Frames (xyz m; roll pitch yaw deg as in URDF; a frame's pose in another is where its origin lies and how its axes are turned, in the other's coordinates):
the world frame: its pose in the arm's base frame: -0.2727 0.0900 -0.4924 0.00 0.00 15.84
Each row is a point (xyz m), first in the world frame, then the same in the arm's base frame.
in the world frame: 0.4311 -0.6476 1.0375
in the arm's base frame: 0.3188 -0.4153 0.5451
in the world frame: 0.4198 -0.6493 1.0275
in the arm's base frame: 0.3084 -0.4201 0.5351
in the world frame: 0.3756 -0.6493 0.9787
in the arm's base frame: 0.2659 -0.4321 0.4863
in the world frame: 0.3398 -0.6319 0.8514
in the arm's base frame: 0.2267 -0.4252 0.3590
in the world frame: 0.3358 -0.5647 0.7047
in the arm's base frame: 0.2045 -0.3616 0.2123
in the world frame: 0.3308 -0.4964 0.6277
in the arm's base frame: 0.1810 -0.2973 0.1353
